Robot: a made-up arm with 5 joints.
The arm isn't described. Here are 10 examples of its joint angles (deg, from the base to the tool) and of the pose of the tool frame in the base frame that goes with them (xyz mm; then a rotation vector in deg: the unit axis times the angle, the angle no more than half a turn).
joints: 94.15 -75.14 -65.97 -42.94 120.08
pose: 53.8 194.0 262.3 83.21 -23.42 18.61
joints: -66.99 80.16 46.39 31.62 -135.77
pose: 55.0 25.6 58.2 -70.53 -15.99 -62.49
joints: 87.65 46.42 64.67 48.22 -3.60
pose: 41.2 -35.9 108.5 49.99 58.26 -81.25
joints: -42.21 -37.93 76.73 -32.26 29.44
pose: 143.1 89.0 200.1 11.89 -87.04 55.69
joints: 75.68 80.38 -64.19 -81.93 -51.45
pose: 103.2 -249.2 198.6 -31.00 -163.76 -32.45
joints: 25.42 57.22 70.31 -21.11 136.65
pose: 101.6 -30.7 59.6 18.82 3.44 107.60
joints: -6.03 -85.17 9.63 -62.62 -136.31
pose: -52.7 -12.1 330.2 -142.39 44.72 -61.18
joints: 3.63 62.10 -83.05 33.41 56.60
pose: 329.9 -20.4 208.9 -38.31 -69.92 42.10
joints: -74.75 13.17 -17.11 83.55 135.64
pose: 92.7 178.6 198.6 6.90 12.43 -151.85
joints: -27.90 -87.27 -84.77 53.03 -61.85
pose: -119.9 -88.0 264.1 -109.83 105.07 -12.39
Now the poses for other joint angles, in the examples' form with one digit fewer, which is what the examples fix.
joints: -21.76 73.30 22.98 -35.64 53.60
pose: 201 61 21 -7.9 -30.4 70.9
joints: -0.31 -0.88 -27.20 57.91 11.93
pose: 240 -1 276 -4.6 -60.1 8.6
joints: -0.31 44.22 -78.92 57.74 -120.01
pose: 304 -1 245 70.3 -38.1 -105.9
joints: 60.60 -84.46 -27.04 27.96 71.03
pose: -4 76 349 -156.5 -74.9 0.7
